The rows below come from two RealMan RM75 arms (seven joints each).
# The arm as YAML. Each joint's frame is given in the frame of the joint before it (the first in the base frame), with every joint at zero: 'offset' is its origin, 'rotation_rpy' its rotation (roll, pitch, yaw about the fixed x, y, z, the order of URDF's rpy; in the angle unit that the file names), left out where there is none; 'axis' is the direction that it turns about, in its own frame. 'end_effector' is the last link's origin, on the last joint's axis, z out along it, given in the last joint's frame.
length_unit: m
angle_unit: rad
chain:
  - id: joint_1
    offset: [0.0, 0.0, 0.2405]
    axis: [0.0, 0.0, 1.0]
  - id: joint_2
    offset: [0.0, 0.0, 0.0]
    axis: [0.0, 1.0, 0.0]
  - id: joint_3
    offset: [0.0, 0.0, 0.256]
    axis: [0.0, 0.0, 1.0]
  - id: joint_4
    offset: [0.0, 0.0, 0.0]
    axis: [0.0, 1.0, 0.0]
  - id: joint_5
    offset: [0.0, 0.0, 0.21]
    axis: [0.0, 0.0, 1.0]
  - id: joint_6
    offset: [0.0, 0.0, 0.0]
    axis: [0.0, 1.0, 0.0]
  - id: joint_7
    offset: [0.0, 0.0, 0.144]
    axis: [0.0, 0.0, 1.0]
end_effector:
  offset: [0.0, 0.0, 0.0]
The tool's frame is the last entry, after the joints.
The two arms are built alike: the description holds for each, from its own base.
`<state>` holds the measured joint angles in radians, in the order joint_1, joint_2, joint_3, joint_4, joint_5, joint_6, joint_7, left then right.
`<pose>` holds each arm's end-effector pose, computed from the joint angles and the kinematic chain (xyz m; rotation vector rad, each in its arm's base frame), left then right.
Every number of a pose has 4 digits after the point. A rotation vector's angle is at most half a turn.
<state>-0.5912 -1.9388 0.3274 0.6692 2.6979 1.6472 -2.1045 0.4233 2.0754 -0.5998 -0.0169 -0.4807 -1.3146 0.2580</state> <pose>-0.3454 0.3106 0.0640 -2.3491 -1.7542 -0.1499 0.3783 0.3078 0.0590 -1.1754 0.5883 0.7208</pose>
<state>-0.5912 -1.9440 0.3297 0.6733 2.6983 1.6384 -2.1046 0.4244 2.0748 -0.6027 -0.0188 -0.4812 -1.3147 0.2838</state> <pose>-0.3455 0.3113 0.0626 -2.3450 -1.7487 -0.1463 0.3777 0.3086 0.0594 -1.1732 0.6004 0.7438</pose>
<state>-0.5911 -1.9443 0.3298 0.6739 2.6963 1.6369 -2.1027 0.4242 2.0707 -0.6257 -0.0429 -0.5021 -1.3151 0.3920</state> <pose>-0.3454 0.3116 0.0627 -2.3453 -1.7447 -0.1484 0.3730 0.3133 0.0621 -1.1906 0.6305 0.8365</pose>
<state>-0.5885 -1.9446 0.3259 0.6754 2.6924 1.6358 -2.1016 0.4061 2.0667 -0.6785 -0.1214 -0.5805 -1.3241 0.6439</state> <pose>-0.3460 0.3114 0.0632 -2.3398 -1.7444 -0.1576 0.3609 0.3196 0.0670 -1.2601 0.6952 1.0382</pose>
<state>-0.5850 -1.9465 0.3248 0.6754 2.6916 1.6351 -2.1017 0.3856 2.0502 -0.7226 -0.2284 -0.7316 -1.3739 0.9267</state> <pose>-0.3468 0.3101 0.0625 -2.3364 -1.7495 -0.1604 0.3396 0.3258 0.0750 -1.4167 0.7369 1.2506</pose>
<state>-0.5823 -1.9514 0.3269 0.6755 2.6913 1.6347 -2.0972 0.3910 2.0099 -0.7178 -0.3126 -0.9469 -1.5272 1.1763</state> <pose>-0.3468 0.3088 0.0601 -2.3420 -1.7494 -0.1597 0.3078 0.3262 0.0855 -1.6780 0.7190 1.4485</pose>
